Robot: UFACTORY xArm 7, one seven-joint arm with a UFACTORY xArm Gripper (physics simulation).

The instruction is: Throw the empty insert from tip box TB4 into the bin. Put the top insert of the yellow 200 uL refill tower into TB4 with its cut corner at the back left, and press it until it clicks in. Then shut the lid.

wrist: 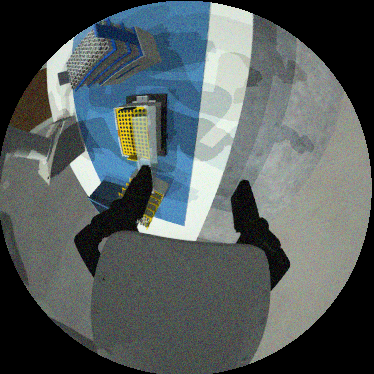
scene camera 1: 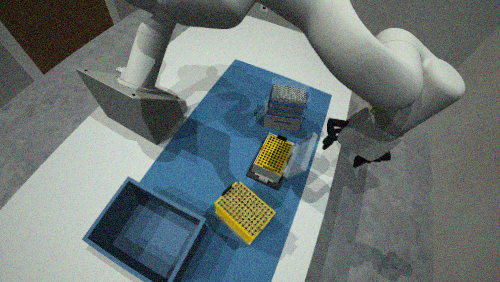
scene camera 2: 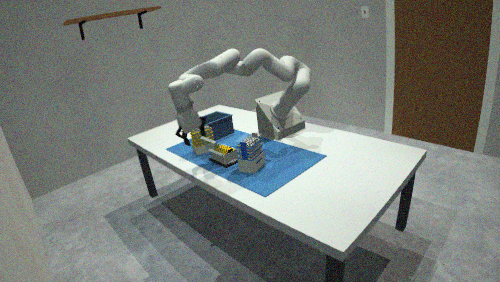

Scene:
tip insert tower: wrist; scene camera 1; scene camera 2 250,153
same spot on blue mat: [wrist: 181,40] = [scene camera 2: 239,177]
same spot on tip insert tower: [wrist: 113,58] = [scene camera 1: 300,110]

